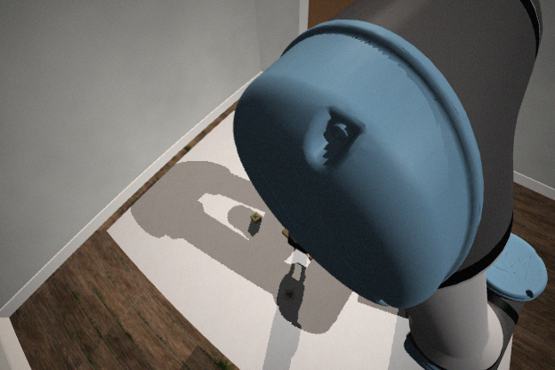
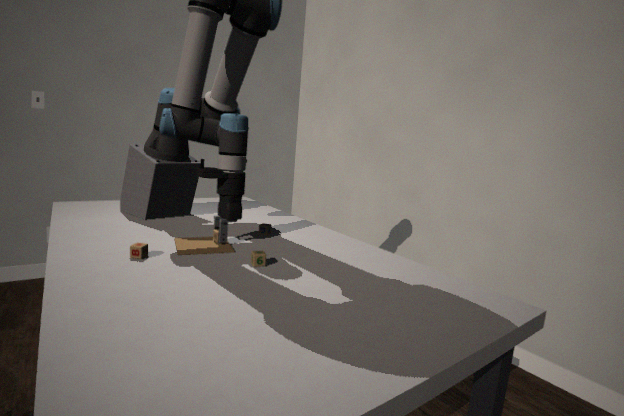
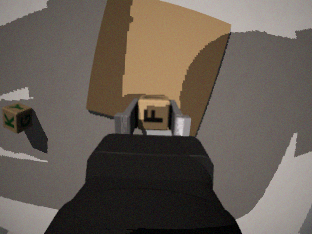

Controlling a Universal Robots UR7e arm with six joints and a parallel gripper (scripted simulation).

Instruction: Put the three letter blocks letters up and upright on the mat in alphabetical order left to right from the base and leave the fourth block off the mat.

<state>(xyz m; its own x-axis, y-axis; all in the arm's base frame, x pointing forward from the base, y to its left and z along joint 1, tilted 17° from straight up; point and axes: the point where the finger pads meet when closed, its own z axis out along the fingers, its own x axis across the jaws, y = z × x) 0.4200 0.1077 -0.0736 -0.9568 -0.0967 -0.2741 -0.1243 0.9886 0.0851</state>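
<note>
Right now the tan mat is 5 cm to the right of my hand, 2 cm below it and 1 cm ahead of it. Also, from my hand: block: 21 cm to the right, 6 cm ahead, 1 cm below.
</note>
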